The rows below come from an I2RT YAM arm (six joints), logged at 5 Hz.
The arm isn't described. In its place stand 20 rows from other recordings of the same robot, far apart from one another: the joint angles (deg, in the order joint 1, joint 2, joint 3, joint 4, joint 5, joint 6), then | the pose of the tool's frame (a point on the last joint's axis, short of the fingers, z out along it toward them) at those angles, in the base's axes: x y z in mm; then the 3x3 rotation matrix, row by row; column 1 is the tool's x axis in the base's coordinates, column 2 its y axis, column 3 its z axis.
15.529 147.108 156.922 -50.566 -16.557 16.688 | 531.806 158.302 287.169; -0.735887 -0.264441 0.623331; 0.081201 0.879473 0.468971; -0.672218 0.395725 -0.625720
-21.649 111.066 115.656 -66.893 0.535 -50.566 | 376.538 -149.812 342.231; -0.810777 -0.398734 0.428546; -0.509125 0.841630 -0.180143; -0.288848 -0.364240 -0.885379
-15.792 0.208 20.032 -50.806 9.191 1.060 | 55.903 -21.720 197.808; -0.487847 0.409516 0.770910; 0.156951 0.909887 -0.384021; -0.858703 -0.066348 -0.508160
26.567 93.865 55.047 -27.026 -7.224 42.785 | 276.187 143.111 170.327; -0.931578 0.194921 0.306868; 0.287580 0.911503 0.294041; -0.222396 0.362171 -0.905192
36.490 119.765 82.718 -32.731 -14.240 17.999 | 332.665 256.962 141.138; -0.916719 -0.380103 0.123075; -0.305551 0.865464 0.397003; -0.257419 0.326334 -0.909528
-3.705 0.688 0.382 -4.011 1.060 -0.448 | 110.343 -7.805 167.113; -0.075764 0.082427 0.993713; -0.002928 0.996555 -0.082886; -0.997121 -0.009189 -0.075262
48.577 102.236 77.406 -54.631 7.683 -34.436 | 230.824 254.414 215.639; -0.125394 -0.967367 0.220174; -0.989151 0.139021 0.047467; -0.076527 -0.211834 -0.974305
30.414 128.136 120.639 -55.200 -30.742 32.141 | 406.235 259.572 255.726; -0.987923 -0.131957 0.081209; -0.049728 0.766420 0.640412; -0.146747 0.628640 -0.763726
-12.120 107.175 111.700 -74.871 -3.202 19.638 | 366.377 -76.644 341.708; -0.802915 0.489581 0.340056; 0.515625 0.856667 -0.015896; -0.299098 0.162578 -0.940271
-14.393 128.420 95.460 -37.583 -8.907 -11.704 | 445.606 -108.663 134.453; -0.933991 0.006284 0.357240; 0.032783 0.997135 0.068171; -0.355788 0.075383 -0.931521
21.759 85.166 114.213 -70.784 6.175 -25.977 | 247.014 94.471 475.145; -0.427039 -0.535115 0.728896; -0.639325 0.748731 0.175115; -0.639454 -0.391220 -0.661850
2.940 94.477 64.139 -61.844 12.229 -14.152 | 278.242 6.739 196.017; -0.953447 -0.300411 -0.026297; -0.288229 0.933468 -0.213449; 0.088670 -0.195933 -0.976600
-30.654 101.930 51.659 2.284 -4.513 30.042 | 303.029 -176.340 140.376; -0.321525 0.720761 0.614105; 0.770710 0.575979 -0.272496; -0.550116 0.385683 -0.740689
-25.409 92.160 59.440 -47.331 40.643 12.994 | 248.348 -143.643 195.869; -0.770842 0.616329 -0.161062; 0.555054 0.525758 -0.644588; -0.312599 -0.586274 -0.747372
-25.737 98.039 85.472 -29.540 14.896 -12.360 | 346.911 -177.392 307.476; -0.716601 0.448447 0.534209; 0.115806 0.831776 -0.542898; -0.687803 -0.327177 -0.647984
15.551 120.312 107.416 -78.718 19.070 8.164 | 390.809 96.683 237.613; -0.990492 -0.122837 0.061948; -0.136324 0.936908 -0.321899; -0.018498 -0.327283 -0.944745
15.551 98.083 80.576 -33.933 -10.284 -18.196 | 361.284 107.137 273.143; -0.599808 -0.587687 0.543005; -0.485844 0.806707 0.336421; -0.635756 -0.062028 -0.769394
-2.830 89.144 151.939 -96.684 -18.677 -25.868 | 164.488 3.283 562.733; -0.405671 -0.439795 0.801256; -0.393774 0.875198 0.281015; -0.824847 -0.201514 -0.528223
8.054 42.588 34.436 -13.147 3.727 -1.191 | 177.269 22.747 277.026; -0.357915 -0.087303 0.929664; -0.071594 0.995255 0.065899; -0.931006 -0.042972 -0.362467
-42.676 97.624 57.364 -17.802 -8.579 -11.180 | 252.488 -225.571 169.952; -0.730776 0.479662 0.485687; 0.412997 0.877187 -0.244901; -0.543507 0.021620 -0.839126
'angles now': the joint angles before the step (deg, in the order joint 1, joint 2, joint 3, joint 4, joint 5, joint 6). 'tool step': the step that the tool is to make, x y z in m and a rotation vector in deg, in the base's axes. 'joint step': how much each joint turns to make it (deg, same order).
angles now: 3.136, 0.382, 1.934, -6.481, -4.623, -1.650
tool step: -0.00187, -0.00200, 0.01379, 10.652, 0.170, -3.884
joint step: 0.003, 0.876, 2.732, -0.850, 3.063, 10.928
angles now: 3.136, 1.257, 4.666, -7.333, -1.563, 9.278
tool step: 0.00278, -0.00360, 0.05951, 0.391, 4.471, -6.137
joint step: -0.001, 12.415, 15.148, -7.213, 6.031, 1.290
